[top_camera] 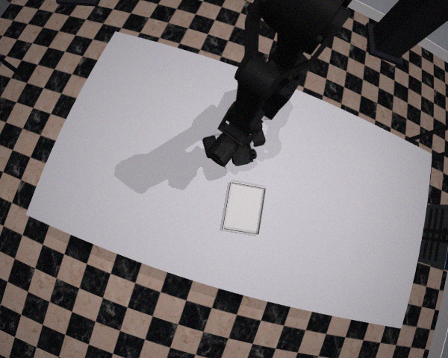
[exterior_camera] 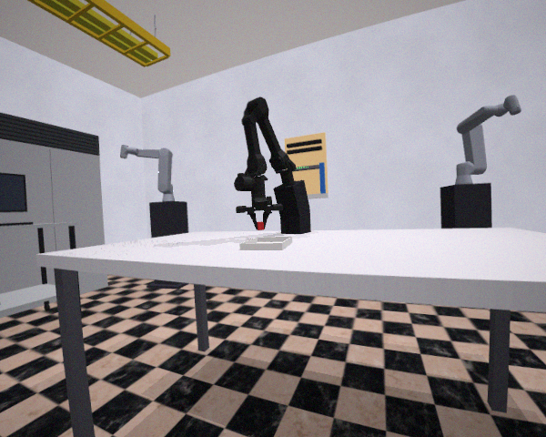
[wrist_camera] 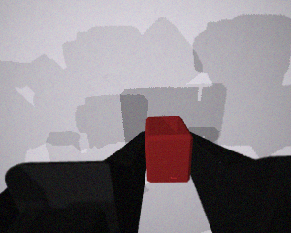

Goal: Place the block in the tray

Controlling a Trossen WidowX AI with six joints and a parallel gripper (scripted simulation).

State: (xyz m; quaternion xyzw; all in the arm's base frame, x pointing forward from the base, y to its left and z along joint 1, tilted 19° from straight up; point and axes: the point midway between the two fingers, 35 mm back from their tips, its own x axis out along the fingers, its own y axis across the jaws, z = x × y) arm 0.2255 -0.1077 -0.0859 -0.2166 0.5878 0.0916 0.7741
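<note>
The white tray lies 200 mm ahead of my hand, 80 mm to the left of it and 70 mm below it. Also, from my hand: red block 20 mm below.
</note>
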